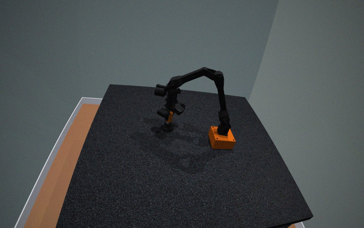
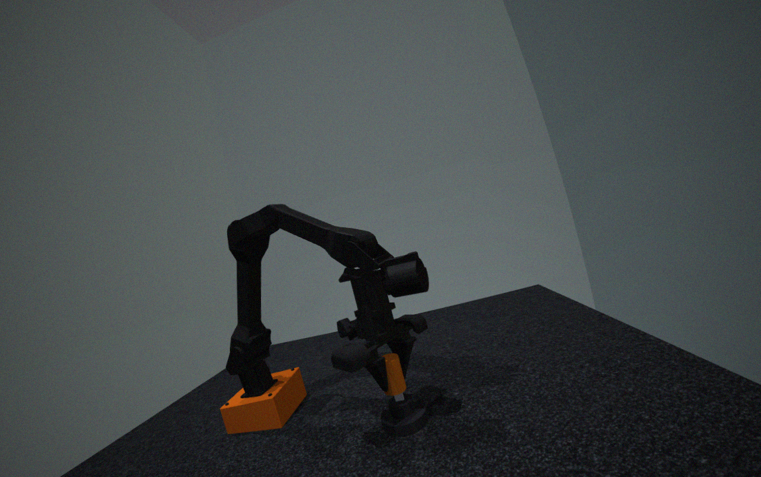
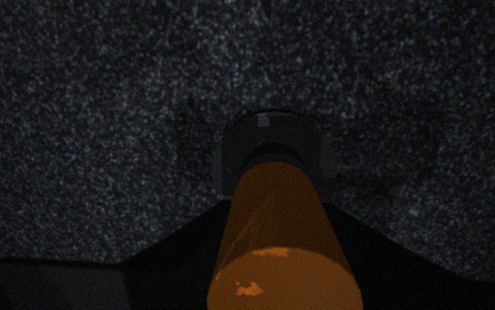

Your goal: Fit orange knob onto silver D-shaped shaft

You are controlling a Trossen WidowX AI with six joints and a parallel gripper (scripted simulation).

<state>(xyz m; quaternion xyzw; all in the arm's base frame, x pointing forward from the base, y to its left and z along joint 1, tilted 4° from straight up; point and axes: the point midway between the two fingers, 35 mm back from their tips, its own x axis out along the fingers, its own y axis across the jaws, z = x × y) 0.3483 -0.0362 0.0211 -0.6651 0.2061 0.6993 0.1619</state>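
Now: the dark round pedestal 40 mm below my gripper tip. Also, from my gripper tip: orange knob: 30 mm above.
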